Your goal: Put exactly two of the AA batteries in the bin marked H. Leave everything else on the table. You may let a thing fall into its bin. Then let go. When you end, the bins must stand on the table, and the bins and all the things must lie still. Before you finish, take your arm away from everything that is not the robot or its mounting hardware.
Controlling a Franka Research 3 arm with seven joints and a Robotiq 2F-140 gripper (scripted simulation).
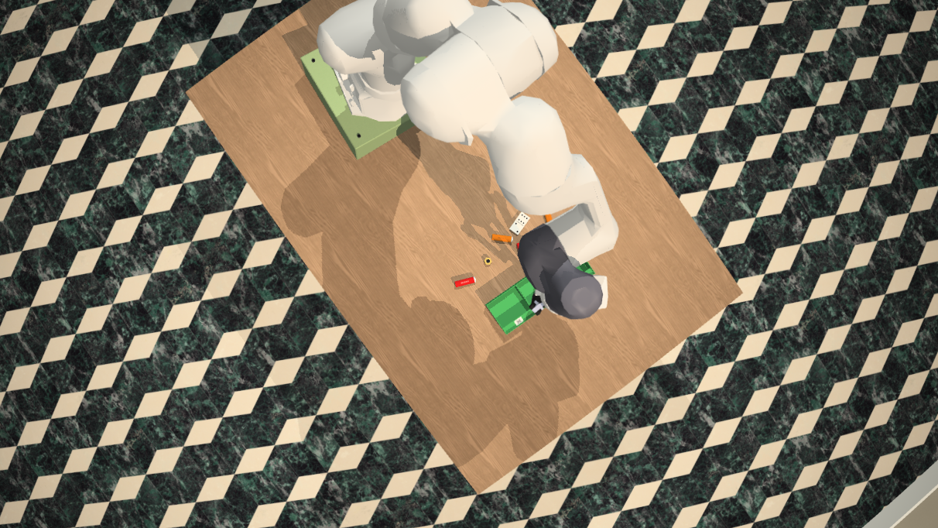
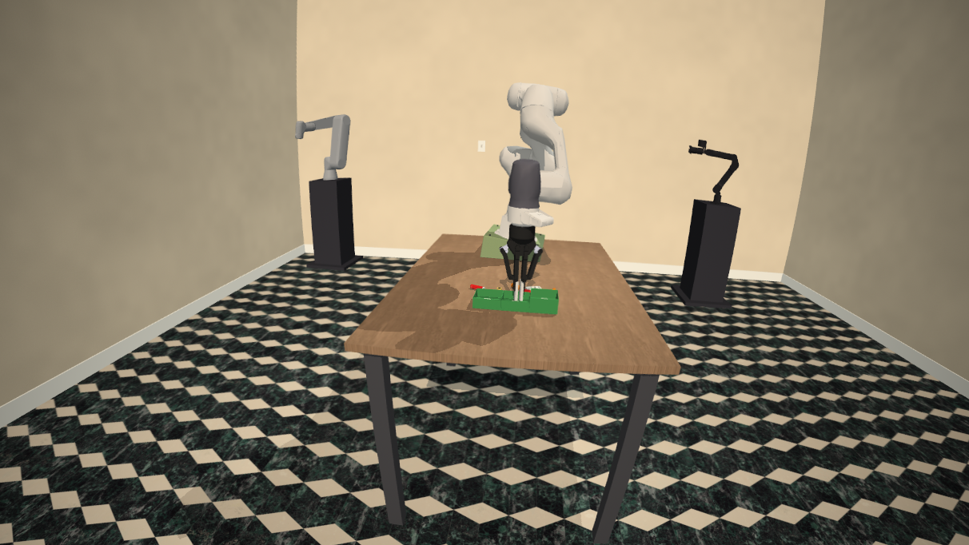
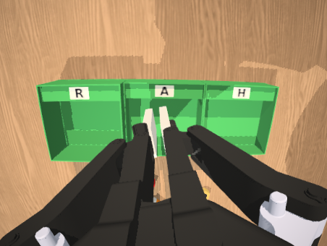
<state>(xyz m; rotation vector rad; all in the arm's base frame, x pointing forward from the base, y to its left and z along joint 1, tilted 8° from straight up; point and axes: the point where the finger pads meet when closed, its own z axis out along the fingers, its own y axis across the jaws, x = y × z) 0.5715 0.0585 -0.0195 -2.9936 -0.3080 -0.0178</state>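
The green bin marked H lies 3 cm below my hand and 1 cm to the right of it. From my hand the other things lie so: white domino: 15 cm behind, 4 cm to the left, 4 cm below; red-and-white cylinder: 9 cm behind, 4 cm to the left, 4 cm below; small brass nut: 12 cm behind, 7 cm to the right, 4 cm below.
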